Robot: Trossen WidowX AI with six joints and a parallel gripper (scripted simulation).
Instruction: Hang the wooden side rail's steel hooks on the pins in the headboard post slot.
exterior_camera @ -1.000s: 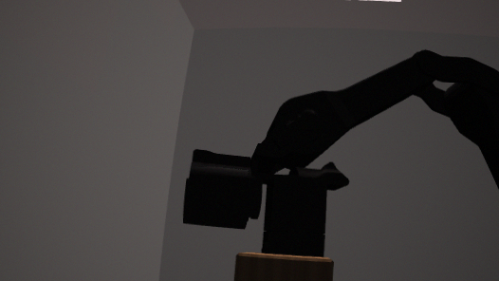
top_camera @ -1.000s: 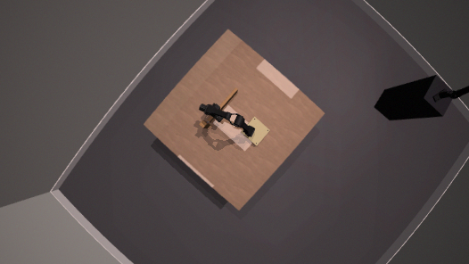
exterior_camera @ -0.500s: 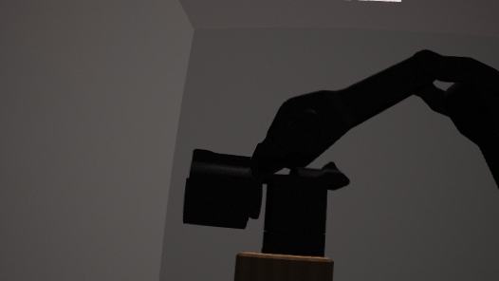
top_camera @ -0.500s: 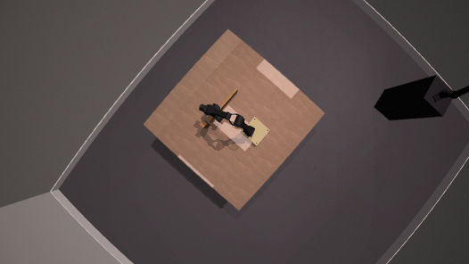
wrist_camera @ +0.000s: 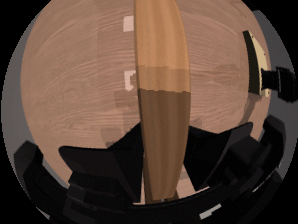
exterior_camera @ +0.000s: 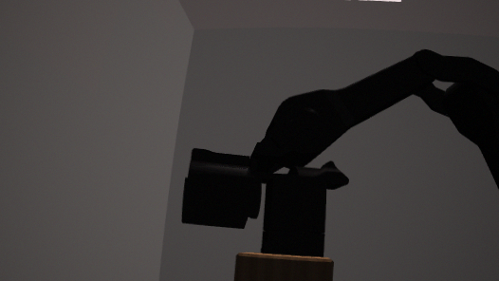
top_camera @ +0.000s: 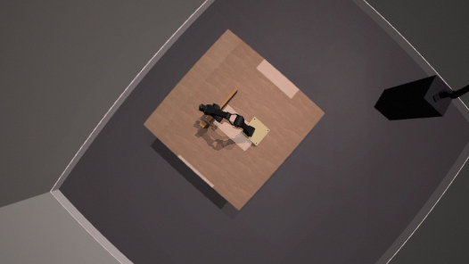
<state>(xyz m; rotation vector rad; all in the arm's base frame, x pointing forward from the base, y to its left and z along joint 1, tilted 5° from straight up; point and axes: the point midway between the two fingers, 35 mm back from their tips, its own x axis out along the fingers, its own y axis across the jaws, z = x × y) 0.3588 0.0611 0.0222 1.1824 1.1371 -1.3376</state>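
My gripper tip is now 1 cm short of the wooden headboard post, 12 cm to the right of it and 4 cm below it.
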